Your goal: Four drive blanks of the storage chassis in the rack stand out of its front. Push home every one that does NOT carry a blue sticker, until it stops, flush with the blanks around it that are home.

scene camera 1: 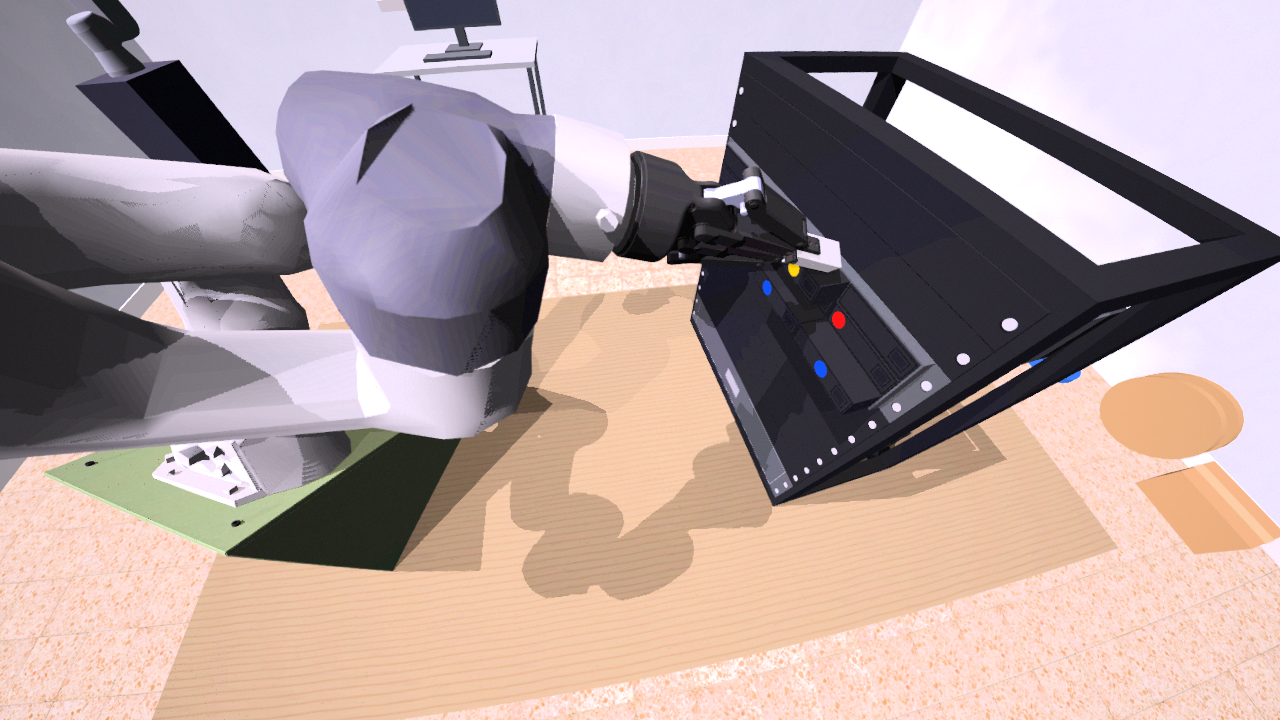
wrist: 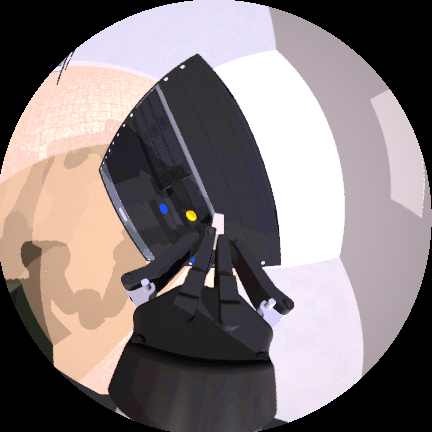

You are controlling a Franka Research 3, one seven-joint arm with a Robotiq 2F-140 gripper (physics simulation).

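The storage chassis sits in the black rack. One blank with a blue sticker is beside one with a yellow sticker. Nearer the scene camera are a red sticker and another blue sticker, whose blank stands out. How far the yellow and red ones stand out is hard to tell. My gripper is shut and empty, its pale tips at the chassis's upper row, close beside the yellow sticker. Contact is hidden.
The rack's open top frame rises behind its front panels. The green robot base plate is at the left. A desk with a monitor stands at the back. A round brown object and a brown box are at the right.
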